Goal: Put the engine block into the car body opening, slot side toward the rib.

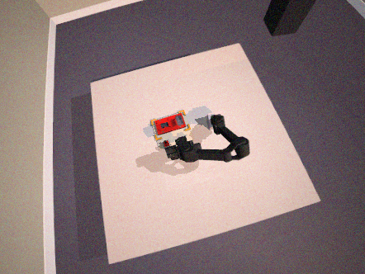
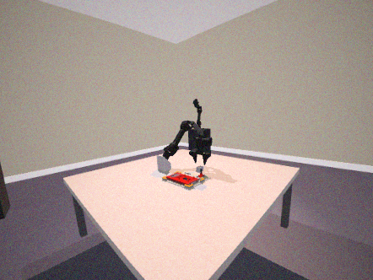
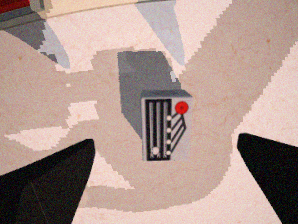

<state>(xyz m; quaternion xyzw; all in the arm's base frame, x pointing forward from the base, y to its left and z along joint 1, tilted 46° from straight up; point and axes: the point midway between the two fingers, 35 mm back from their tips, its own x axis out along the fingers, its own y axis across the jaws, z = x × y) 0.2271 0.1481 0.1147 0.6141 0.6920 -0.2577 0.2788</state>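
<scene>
Now: gripper tip 3 cm above the engine block.
</scene>
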